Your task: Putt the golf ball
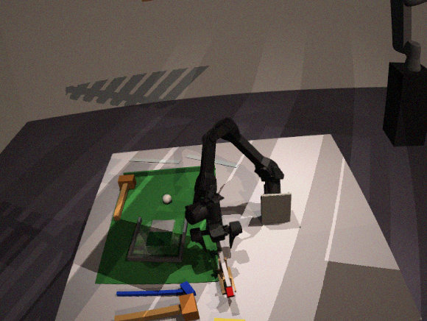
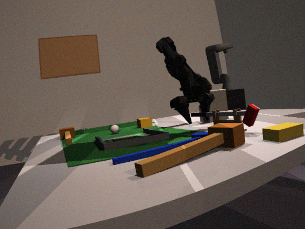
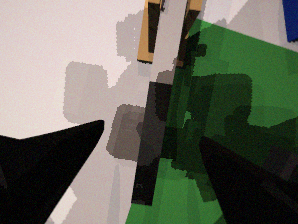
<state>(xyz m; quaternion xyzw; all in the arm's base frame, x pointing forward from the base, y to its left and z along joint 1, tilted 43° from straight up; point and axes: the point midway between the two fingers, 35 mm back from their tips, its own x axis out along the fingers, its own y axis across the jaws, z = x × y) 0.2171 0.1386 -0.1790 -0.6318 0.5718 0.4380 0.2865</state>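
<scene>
Now: gripper tip 110 mm to the right of the red putter, 30 mm past it and 20 mm below it. Round my gripper tip: blue putter 210 mm ahead, 190 mm to the left, 20 mm below; then yellow block 340 mm to the left, 50 mm behind, 20 mm below; then green mat 270 mm ahead, 220 mm to the right, 30 mm below.
</scene>
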